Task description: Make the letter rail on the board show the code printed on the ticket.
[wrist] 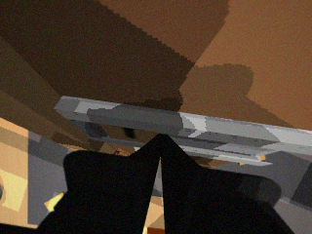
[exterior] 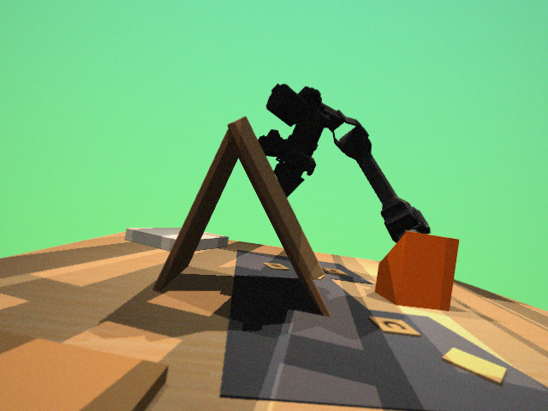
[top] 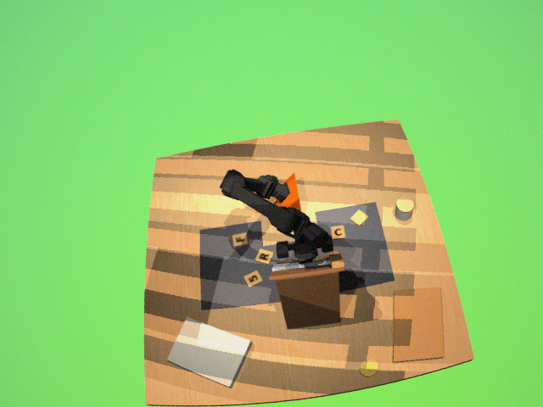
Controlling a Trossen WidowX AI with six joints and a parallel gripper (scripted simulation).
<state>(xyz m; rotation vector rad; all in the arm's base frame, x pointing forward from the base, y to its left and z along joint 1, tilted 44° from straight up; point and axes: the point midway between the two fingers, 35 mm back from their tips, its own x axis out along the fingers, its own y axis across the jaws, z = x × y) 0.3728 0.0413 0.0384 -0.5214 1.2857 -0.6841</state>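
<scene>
My gripper tip is 80 mm above the white ticket, 50 mm past it and 10 mm to the right of it. From my gripper tip the other things lie so: dark mat (170 mm below, 170 mm behind, 30 mm to the right); then flat tan slab (350 mm to the left, 320 mm ahead, 160 mm below).
</scene>
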